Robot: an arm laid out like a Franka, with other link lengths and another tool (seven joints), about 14 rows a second.
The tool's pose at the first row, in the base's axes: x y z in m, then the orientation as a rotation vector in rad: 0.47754 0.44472 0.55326 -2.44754 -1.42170 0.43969
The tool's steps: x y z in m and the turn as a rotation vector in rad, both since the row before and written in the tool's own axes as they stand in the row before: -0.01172 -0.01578 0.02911 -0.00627 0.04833 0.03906; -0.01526 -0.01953 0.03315 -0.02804 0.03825 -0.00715; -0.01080 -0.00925 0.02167 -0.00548 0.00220 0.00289; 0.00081 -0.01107 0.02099 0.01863 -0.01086 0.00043; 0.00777 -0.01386 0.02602 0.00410 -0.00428 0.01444; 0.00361 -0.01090 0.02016 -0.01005 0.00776 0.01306; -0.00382 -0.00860 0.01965 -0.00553 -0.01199 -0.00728; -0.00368 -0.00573 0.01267 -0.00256 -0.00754 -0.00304; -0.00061 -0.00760 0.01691 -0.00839 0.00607 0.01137; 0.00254 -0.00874 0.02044 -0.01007 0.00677 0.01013; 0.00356 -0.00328 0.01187 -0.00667 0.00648 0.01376; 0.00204 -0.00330 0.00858 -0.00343 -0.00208 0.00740; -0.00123 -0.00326 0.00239 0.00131 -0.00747 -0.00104; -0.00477 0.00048 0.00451 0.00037 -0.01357 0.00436; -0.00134 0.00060 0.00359 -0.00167 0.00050 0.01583
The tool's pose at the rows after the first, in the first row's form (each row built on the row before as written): 0.44812 0.44448 0.53408 -2.47734 -1.36020 0.38235; 0.41302 0.44560 0.51217 -2.48853 -1.36806 0.31477; 0.39307 0.44422 0.49568 -2.49477 -1.36641 0.30922; 0.37814 0.45353 0.47974 -2.48187 -1.36094 0.33454; 0.36264 0.47086 0.46002 -2.49017 -1.34325 0.34567; 0.34926 0.48240 0.44498 -2.50696 -1.32953 0.33259; 0.33406 0.48658 0.42994 -2.50789 -1.34559 0.34336; 0.32342 0.48814 0.42038 -2.50884 -1.35338 0.35102; 0.31153 0.49366 0.40725 -2.52331 -1.34158 0.34049; 0.29951 0.50294 0.39081 -2.53801 -1.33176 0.32775; 0.29524 0.50911 0.38042 -2.55259 -1.31579 0.31804; 0.29126 0.51368 0.37321 -2.56121 -1.30903 0.32023; 0.28735 0.51481 0.37208 -2.56061 -1.31227 0.33066; 0.28360 0.51115 0.36809 -2.56570 -1.31137 0.34967; 0.28216 0.51008 0.36465 -2.57870 -1.29239 0.35100
